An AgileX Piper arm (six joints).
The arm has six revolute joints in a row. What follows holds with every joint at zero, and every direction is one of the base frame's. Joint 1 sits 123 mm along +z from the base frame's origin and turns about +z. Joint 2 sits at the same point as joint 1 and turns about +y. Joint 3 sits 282.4 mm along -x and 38.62 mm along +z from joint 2 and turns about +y. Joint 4 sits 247.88 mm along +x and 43.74 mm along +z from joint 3 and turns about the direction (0.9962, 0, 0.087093). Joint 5 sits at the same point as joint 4 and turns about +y. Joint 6 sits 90.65 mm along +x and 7.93 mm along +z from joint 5 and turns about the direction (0.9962, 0, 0.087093). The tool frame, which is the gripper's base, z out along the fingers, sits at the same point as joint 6; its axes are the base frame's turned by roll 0, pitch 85.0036 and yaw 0 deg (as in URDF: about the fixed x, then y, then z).
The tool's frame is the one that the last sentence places.
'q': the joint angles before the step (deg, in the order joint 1, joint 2, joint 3, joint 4, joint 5, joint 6). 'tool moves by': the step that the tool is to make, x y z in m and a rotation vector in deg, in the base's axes. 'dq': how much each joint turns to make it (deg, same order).
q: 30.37, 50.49, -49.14, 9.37, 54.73, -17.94
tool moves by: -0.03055, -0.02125, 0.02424, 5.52, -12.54, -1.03
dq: 0.00, -10.67, 1.05, -1.86, -4.06, 0.24
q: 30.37, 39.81, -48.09, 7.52, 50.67, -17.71
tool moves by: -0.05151, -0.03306, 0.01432, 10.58, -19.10, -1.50
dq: 0.00, -17.23, 4.70, -1.08, -9.38, 0.12
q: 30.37, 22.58, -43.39, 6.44, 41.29, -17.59
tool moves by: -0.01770, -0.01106, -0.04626, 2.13, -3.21, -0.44
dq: -0.01, -11.20, 11.65, 0.01, -4.32, 0.00
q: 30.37, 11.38, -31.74, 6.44, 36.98, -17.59
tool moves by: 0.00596, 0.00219, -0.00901, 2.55, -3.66, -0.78
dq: -0.01, -0.90, 3.96, 0.01, -7.55, 0.00
